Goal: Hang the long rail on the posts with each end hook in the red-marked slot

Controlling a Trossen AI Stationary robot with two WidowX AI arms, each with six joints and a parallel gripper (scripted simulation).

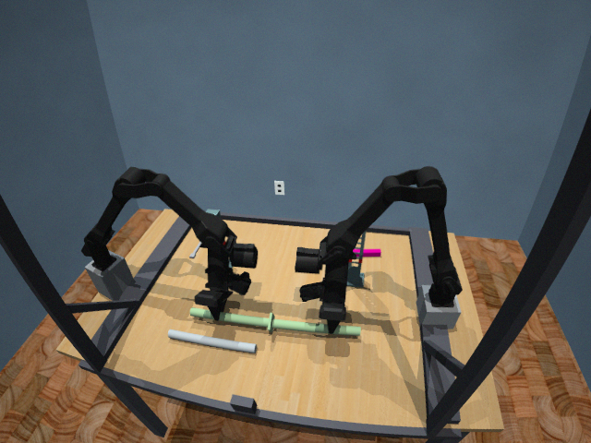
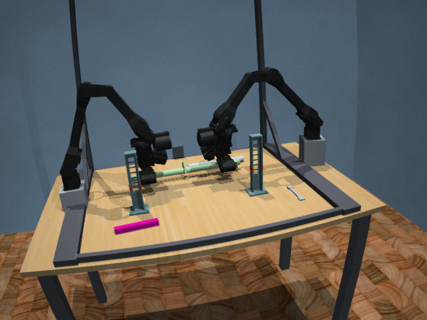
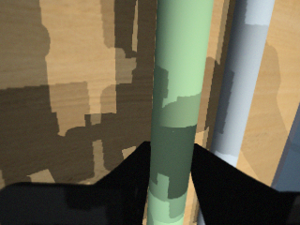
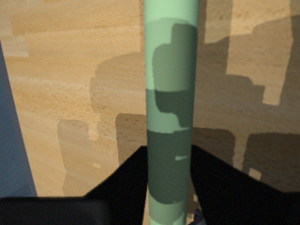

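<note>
Right now the grey rod is 9 cm behind my left hand, 1 cm to the left of it and 4 cm below it. Also, from my left hand: long green rail 1 cm behind, 15 cm to the right, 3 cm below; then small grey wrench 30 cm ahead, 18 cm to the left, 5 cm below; then magenta bar 32 cm ahead, 39 cm to the right, 5 cm below.
</note>
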